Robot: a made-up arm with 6 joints.
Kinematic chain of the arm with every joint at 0, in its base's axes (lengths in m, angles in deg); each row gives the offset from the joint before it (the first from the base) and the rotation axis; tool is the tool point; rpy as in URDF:
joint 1: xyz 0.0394 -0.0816 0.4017 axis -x
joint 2: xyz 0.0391 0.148 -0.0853 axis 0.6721 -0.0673 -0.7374
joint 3: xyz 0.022 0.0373 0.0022 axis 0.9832 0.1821 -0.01
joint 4: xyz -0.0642 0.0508 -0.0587 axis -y
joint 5: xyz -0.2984 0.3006 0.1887 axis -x
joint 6: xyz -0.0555 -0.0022 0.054 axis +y
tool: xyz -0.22 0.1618 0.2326 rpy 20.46 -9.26 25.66
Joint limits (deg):
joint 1: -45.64..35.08
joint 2: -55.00..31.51
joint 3: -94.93..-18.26
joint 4: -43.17..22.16
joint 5: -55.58..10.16
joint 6: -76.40..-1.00
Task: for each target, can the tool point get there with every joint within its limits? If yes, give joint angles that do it. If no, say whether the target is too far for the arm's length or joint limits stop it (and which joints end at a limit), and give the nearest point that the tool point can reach.
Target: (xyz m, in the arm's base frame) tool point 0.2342 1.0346 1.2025
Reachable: no: too far | nearest point 0.1816 0.7881 1.0132 | short by 0.315 m
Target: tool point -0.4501 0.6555 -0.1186
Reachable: yes | joints 2.18 24.08 -45.96 16.20 4.72 -59.29
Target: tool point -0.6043 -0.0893 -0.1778
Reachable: yes | joints -21.54 -46.35 -83.43 -3.09 -26.87 -31.43
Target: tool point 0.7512 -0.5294 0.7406
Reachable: no: joint limits stop it (at a limit: joint 1, joint 2, joint 3, joint 4, joint 5, joint 6) | nearest point 0.0208 -0.7612 0.6049 | short by 0.778 m
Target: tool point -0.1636 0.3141 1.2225
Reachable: yes | joints -37.60 13.76 -27.78 -36.13 -30.42 -21.07
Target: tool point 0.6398 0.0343 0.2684
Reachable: no: joint limits stop it (at a limit: joint 1, joint 2, joint 4, joint 5, joint 6) | nearest point 0.1527 0.6734 -0.0826 | short by 0.877 m
